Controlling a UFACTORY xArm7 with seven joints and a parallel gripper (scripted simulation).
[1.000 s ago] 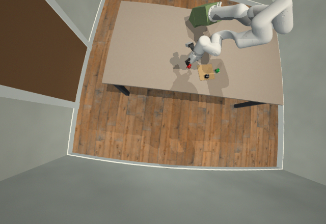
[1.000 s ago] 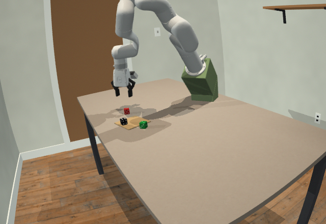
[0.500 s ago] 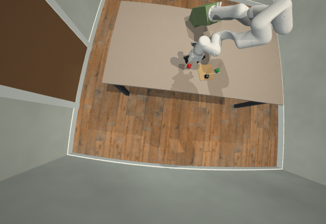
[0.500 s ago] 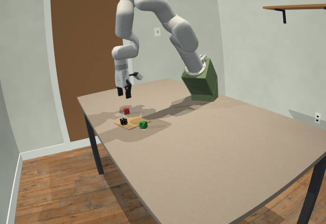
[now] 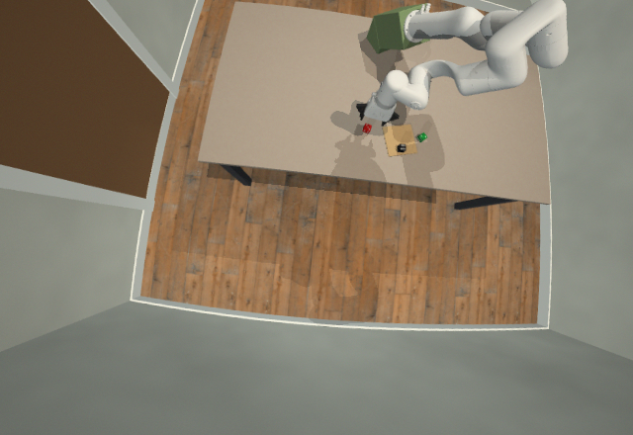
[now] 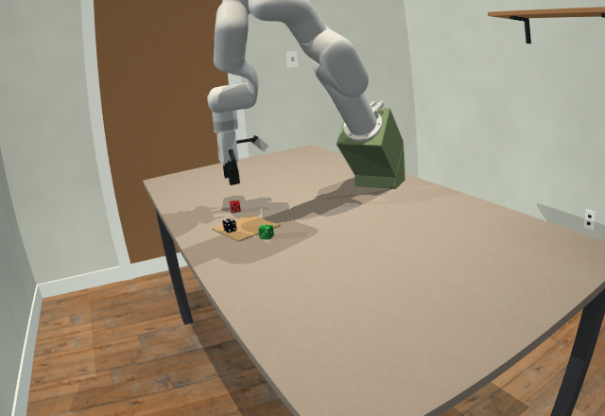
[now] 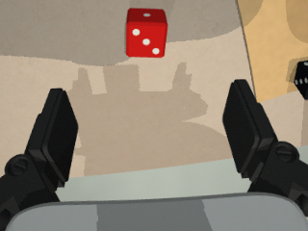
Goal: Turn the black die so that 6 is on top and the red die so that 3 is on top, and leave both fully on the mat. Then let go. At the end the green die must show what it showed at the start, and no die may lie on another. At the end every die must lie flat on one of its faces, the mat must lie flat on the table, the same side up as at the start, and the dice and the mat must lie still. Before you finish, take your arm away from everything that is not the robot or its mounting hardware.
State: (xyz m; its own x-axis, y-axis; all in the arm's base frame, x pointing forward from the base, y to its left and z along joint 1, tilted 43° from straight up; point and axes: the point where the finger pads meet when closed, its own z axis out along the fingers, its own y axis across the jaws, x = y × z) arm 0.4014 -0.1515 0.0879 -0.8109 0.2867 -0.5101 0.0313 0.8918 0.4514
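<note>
Right now the red die is 90 mm below my hand. Also, from my hand: tan mat (10 mm ahead, 160 mm to the left, 110 mm below); then black die (60 mm ahead, 170 mm to the left, 90 mm below); then green die (20 mm behind, 260 mm to the left, 90 mm below).
</note>
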